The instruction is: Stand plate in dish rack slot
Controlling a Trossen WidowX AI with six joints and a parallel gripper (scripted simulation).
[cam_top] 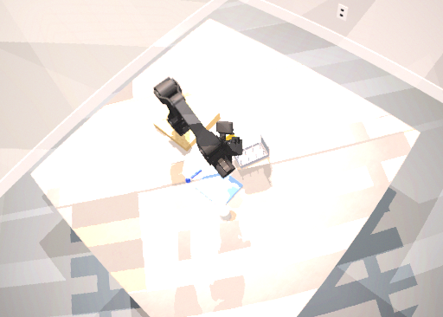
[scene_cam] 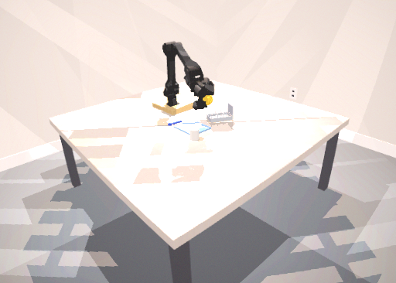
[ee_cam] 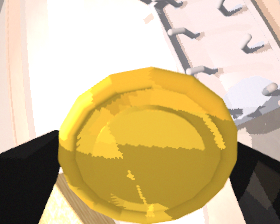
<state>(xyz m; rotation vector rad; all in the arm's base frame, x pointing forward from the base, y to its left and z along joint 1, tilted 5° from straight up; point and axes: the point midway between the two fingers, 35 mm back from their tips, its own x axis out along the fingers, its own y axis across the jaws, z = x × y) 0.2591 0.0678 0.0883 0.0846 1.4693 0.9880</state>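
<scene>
Now: gripper tip 5 cm short of the grey dish rack, 5 cm to the right of it and 8 cm above it. From my gripper tip the other things lie so: light blue mat 6 cm ahead, 14 cm to the right, 10 cm below; blue pen-like stick 5 cm behind, 20 cm to the right, 10 cm below; small yellow plate 1 cm to the right, 1 cm above.
</scene>
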